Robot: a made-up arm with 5 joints.
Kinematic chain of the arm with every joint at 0, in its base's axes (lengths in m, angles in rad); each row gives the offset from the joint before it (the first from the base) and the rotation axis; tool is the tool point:
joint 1: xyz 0 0 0.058 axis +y
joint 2: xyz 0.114 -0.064 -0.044 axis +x
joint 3: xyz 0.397 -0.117 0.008 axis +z
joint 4: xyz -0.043 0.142 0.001 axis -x
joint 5: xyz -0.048 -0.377 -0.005 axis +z
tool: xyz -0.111 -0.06 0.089
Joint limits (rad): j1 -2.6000..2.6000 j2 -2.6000..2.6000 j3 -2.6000..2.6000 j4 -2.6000..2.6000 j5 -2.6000..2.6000
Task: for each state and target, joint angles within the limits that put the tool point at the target. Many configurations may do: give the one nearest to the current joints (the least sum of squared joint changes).
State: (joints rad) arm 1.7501 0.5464 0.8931 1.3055 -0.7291
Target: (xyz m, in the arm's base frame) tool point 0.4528 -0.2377 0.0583
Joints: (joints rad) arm 0.9581 -0.0300 0.8574 1.3656 -0.3820
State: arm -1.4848 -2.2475 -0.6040 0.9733 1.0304
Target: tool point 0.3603 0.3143 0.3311
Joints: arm -1.3771 -2.4729 -0.7498 0.8322 0.8992
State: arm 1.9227 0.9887 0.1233 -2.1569 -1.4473
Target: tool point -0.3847 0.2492 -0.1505
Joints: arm 2.3532 0.7445 -0.3269 -2.2112 -1.2747
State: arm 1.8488 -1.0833 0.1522 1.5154 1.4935
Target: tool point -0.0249 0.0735 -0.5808
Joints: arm 2.3707 -0.6170 0.0506 1.0144 1.4015
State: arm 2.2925 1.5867 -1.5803 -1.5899 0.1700
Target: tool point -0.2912 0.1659 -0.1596
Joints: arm 2.6000 1.3993 -1.6832 -0.8299 -0.4918
